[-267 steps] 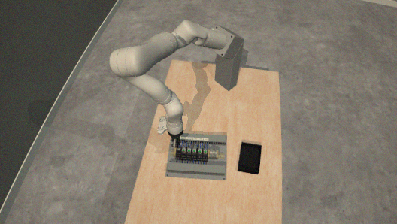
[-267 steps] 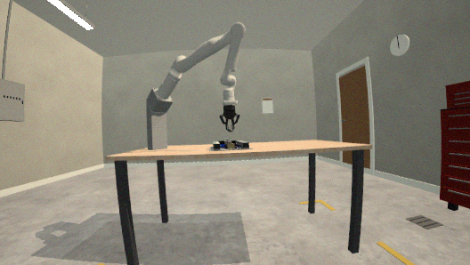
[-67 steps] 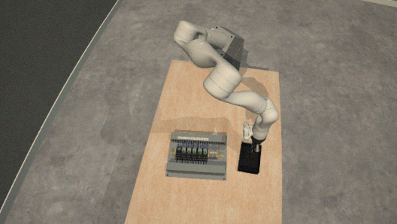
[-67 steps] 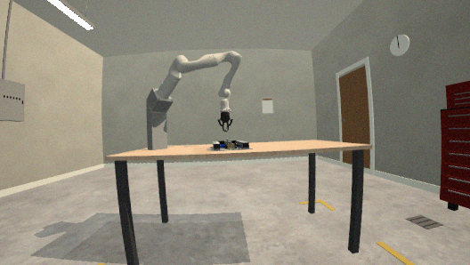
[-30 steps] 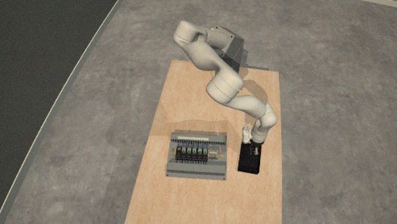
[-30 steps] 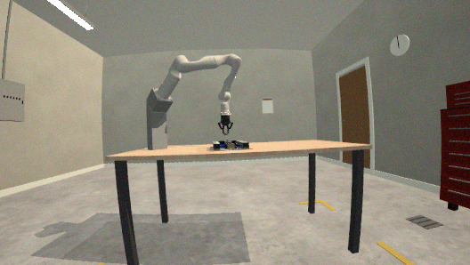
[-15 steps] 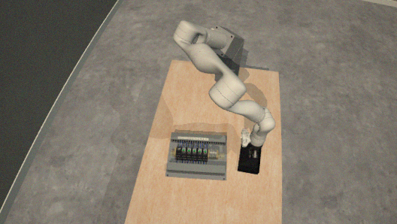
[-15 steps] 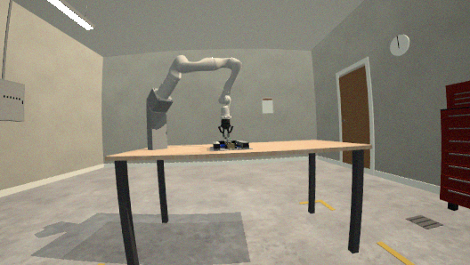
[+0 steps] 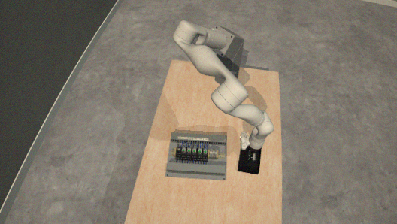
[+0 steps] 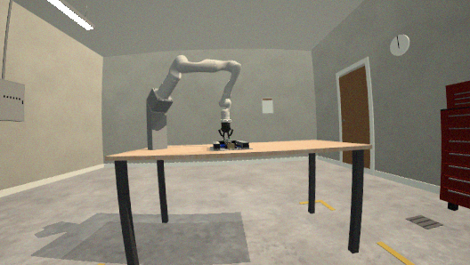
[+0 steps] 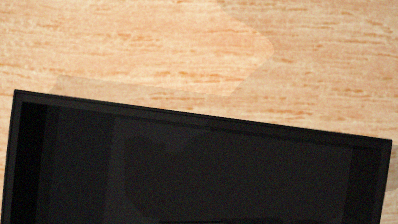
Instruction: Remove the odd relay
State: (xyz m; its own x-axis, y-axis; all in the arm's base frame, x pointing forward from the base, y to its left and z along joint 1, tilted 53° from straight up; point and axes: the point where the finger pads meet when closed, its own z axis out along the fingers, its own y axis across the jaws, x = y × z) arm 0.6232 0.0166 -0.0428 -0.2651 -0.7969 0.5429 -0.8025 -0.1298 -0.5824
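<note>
Now: the black parts tray 40 mm below my hand. The rest, counted from my hand: relay (10 mm below); then grey relay panel (90 mm behind, 270 mm to the right, 30 mm below).
</note>
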